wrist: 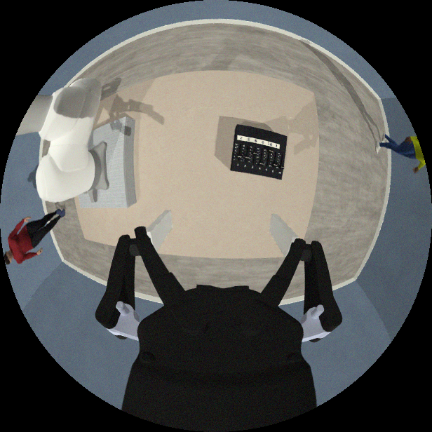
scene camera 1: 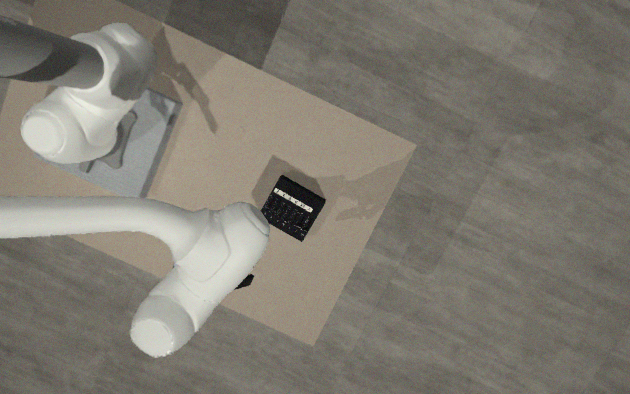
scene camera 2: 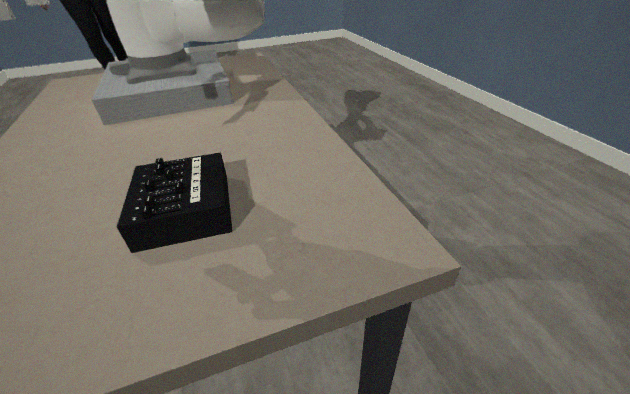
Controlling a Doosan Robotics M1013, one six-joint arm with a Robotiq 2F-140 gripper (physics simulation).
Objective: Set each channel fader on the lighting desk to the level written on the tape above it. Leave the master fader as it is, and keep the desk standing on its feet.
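Where they show: gripper, fingertip midpoint: (scene camera 2: 22,11); arm's base, origin of the base link: (scene camera 2: 161,69).
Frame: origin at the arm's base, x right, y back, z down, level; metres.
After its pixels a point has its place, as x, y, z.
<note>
The black lighting desk (scene camera 1: 290,220) {0.034, -0.626, 0.014} (scene camera 2: 210,215) {-0.036, -0.700, 0.027} (wrist: 257,172) stands flat on the table, right of centre in the wrist view. Its white tape (scene camera 1: 293,200) {-0.028, -0.610, 0.014} (scene camera 2: 195,180) {-0.027, -0.618, 0.014} (wrist: 257,142) appears to read 2, 2, 6, 0, 10, 1. Below the tape are the faders. Their caps stand at differing heights, too small to read exactly; one cap (scene camera 2: 159,164) {0.023, -0.554, 0.007} shows at the numbered-channel end in scene camera 2. My gripper (wrist: 221,220) is open and empty, high above the table and off the desk's fader-label side. In scene camera 1 the arm hides most of it.
The grey base block (scene camera 1: 145,145) {-0.010, -0.138, 0.003} (scene camera 2: 165,105) {0.010, -0.174, 0.044} (wrist: 117,175) carries the arm at one end of the tan table (scene camera 1: 225,165) {-0.035, -0.368, 0.070} (scene camera 2: 325,200) {-0.222, -0.689, 0.070} (wrist: 180,150). A person in red (wrist: 21,245) stands beyond the base end; a person in yellow (wrist: 412,150) is off the other end.
</note>
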